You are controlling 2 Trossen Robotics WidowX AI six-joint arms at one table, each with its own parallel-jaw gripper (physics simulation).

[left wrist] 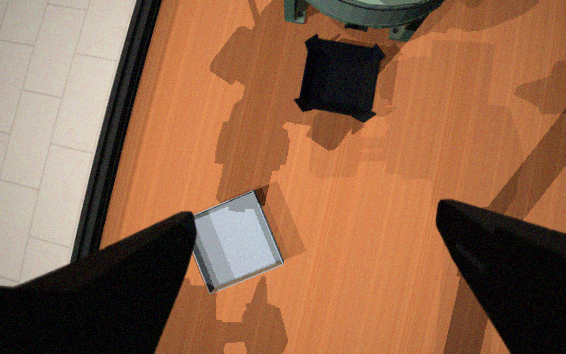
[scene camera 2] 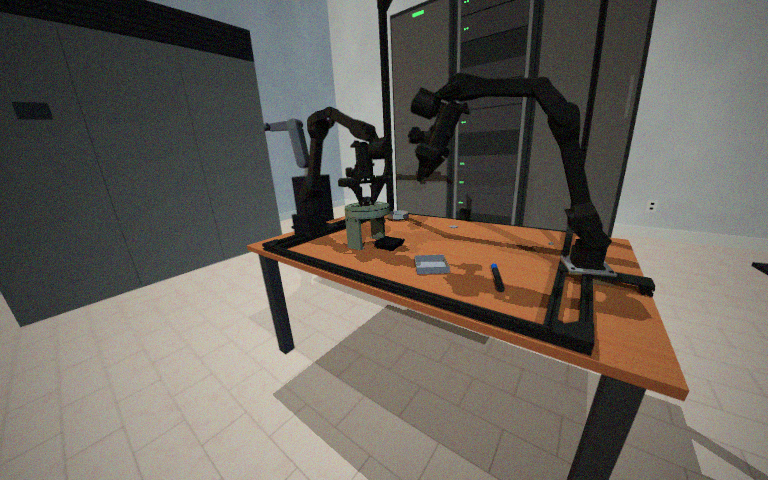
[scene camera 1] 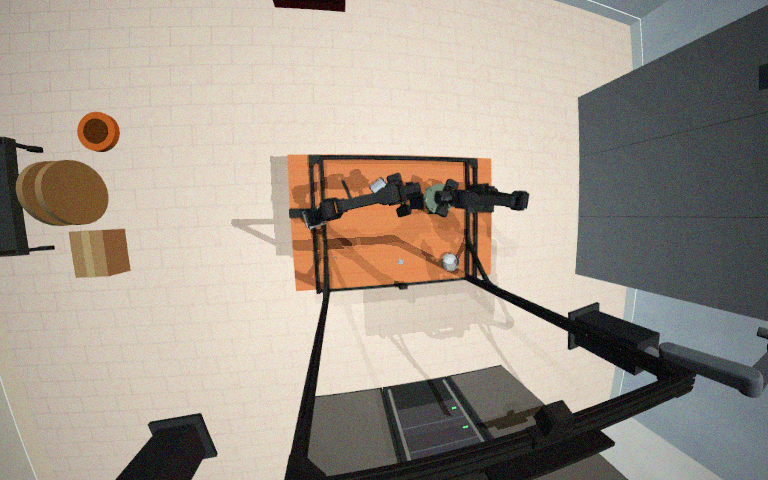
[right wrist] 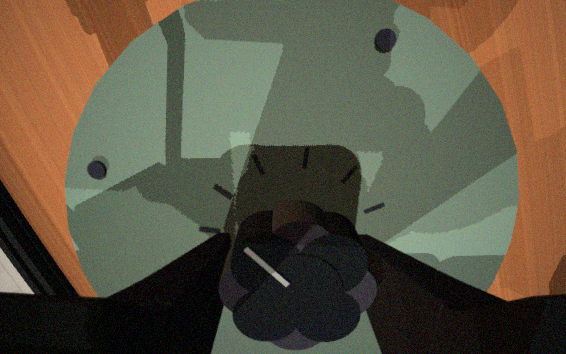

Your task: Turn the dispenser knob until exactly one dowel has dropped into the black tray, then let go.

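Where they show: left gripper, fingertip midpoint: [left wrist: 314, 217] [scene camera 2: 422, 179]; right gripper, fingertip midpoint: [scene camera 2: 367, 205]; left arm's base, link origin: [scene camera 2: 586, 263] [scene camera 1: 313, 218]; right arm's base, link origin: [scene camera 2: 309, 215] [scene camera 1: 481, 192].
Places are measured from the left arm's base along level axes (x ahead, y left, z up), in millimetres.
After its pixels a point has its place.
The green dispenser [scene camera 1: 431, 196] @(x 620, y -81, z 113 mm) [scene camera 2: 356, 224] [left wrist: 366, 15] @(x 583, y -90, z 99 mm) stands at the table's far side. Its dark lobed knob [right wrist: 297, 281] @(x 665, y -110, z 142 mm) carries a white line and sits on the round top [right wrist: 317, 88] @(x 698, y -144, z 113 mm). My right gripper [right wrist: 292, 246] @(x 660, y -106, z 114 mm) [scene camera 1: 442, 197] @(x 660, y -106, z 114 mm) [scene camera 2: 364, 196] @(x 660, y -106, z 114 mm) is shut on the knob from above. The black tray [left wrist: 339, 79] @(x 580, y -90, z -30 mm) [scene camera 2: 389, 243] @(x 581, y -109, z -27 mm) lies in front of the dispenser; I see no dowel in it. My left gripper [left wrist: 314, 217] @(x 439, y -31, z 212 mm) [scene camera 2: 425, 172] @(x 439, y -31, z 212 mm) [scene camera 1: 412, 195] @(x 439, y -31, z 212 mm) is open and empty, hanging high over the table beside the dispenser.
A shallow grey tray [left wrist: 237, 240] @(x 395, y 43, z -31 mm) [scene camera 2: 432, 264] @(x 395, y 30, z -31 mm) [scene camera 1: 377, 185] @(x 388, y 67, z -31 mm) lies near the black tray. A black marker with a blue tip [scene camera 2: 496, 277] @(x 220, y 100, z -18 mm) lies farther along the table. A round silver disc [scene camera 1: 449, 262] @(x 674, y -504, z -22 mm) [scene camera 2: 398, 215] @(x 656, y -449, z -3 mm) lies near the black frame rail [scene camera 2: 430, 295] @(x 359, y 240, z -12 mm).
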